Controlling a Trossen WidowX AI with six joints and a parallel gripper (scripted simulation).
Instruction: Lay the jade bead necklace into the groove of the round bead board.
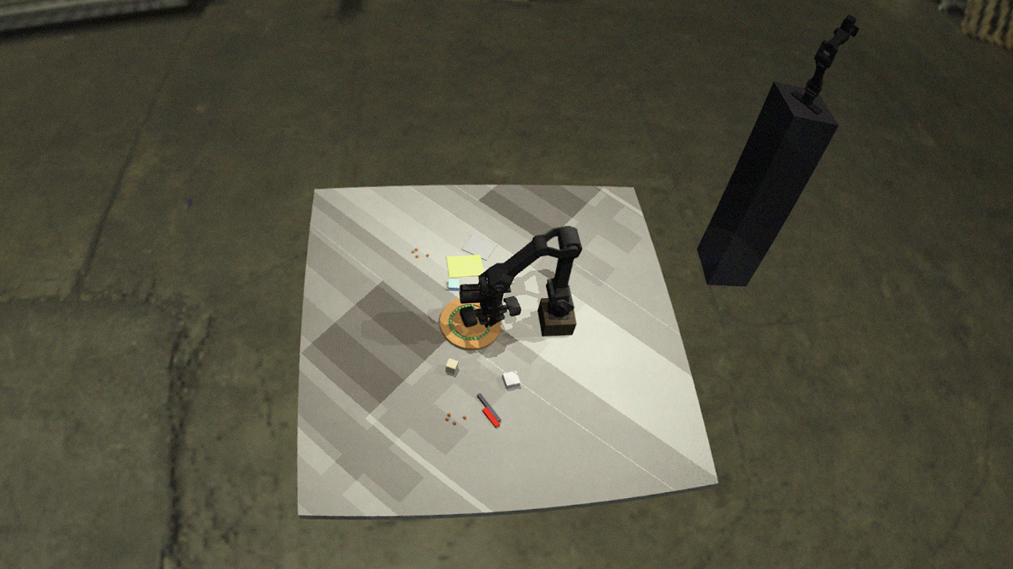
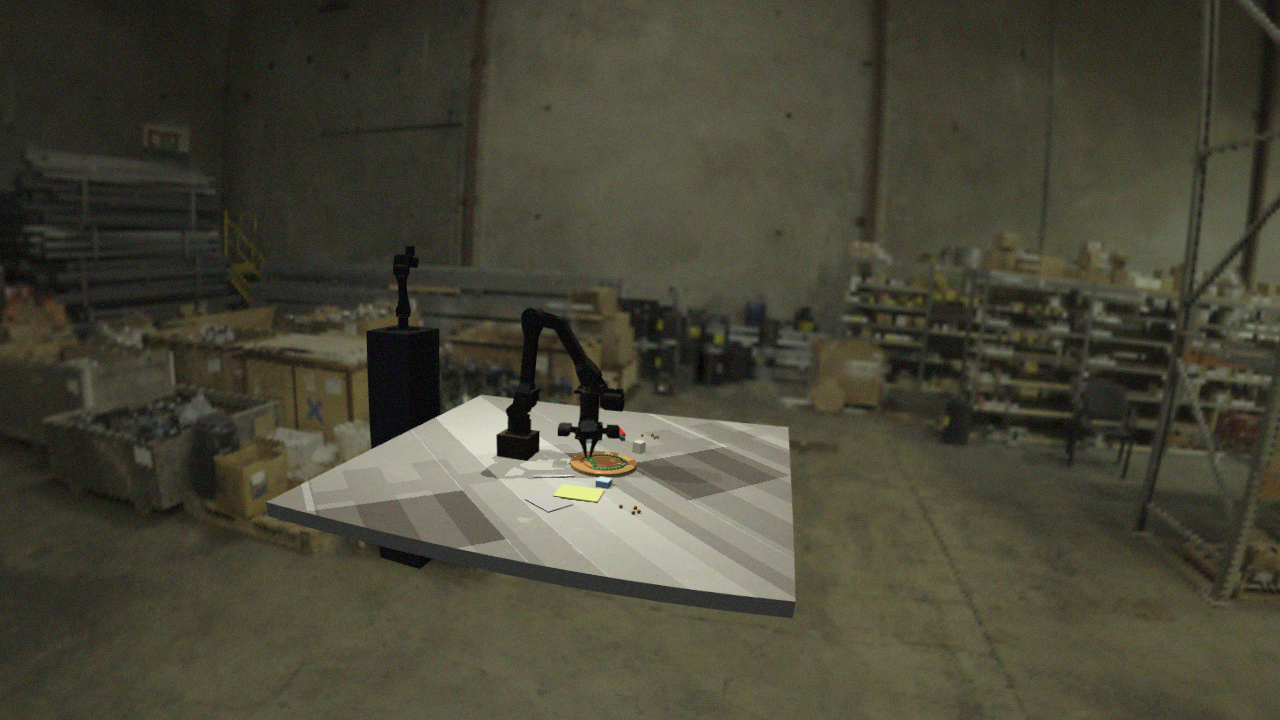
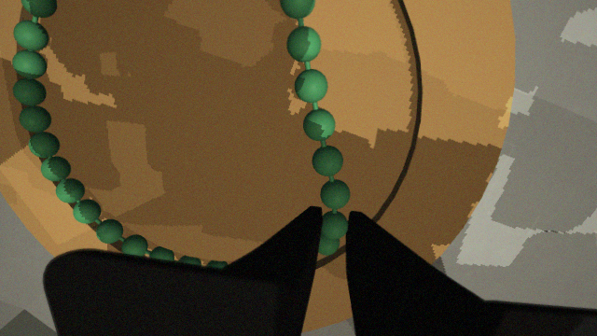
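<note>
The blue block lies 17 cm to the right of my gripper tip, 11 cm ahead of it and 1 cm below it. Round my gripper tip: yellow pad (25 cm to the right, 7 cm ahead, 1 cm below); then white strip (17 cm to the right, 4 cm behind, 1 cm below); then cream cube (16 cm to the left, 12 cm ahead).
</note>
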